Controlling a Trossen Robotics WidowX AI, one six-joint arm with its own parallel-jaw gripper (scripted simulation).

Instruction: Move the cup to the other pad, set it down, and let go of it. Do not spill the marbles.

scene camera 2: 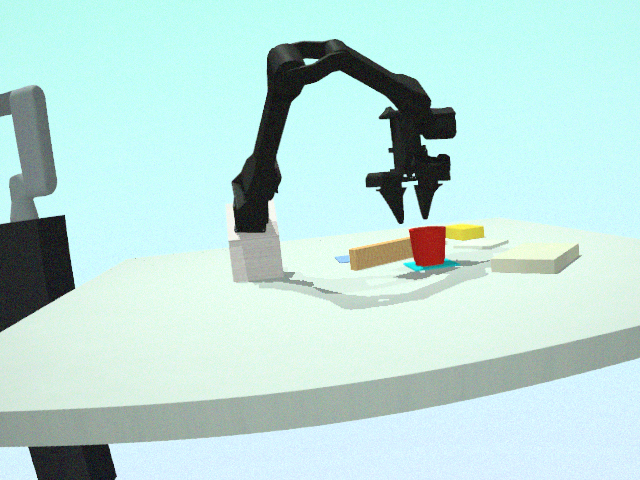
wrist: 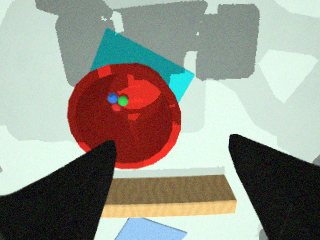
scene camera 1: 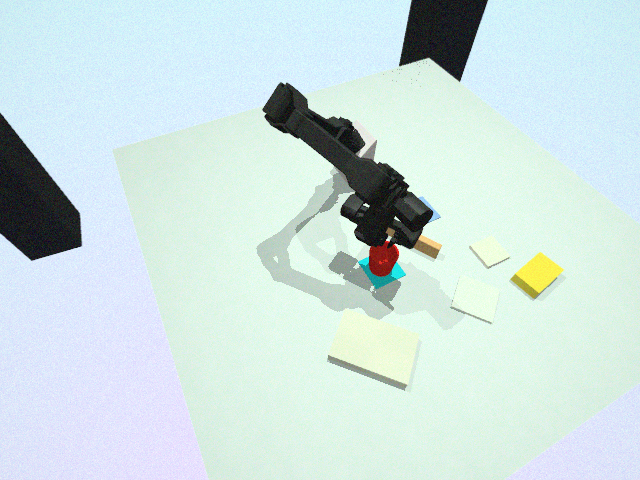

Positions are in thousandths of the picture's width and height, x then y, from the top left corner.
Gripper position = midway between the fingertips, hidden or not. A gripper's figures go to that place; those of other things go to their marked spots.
Labels:
My gripper (scene camera 2: 646, 461) is 105 cm from the lens. A red cup (scene camera 2: 670, 505): 103 cm from the lens. A cream slab (scene camera 2: 826, 539) is 94 cm from the lens. A wooden block (scene camera 2: 584, 532) is 111 cm from the lens. The marked spots on the cream slab and the wooden block are 34 cm apart.

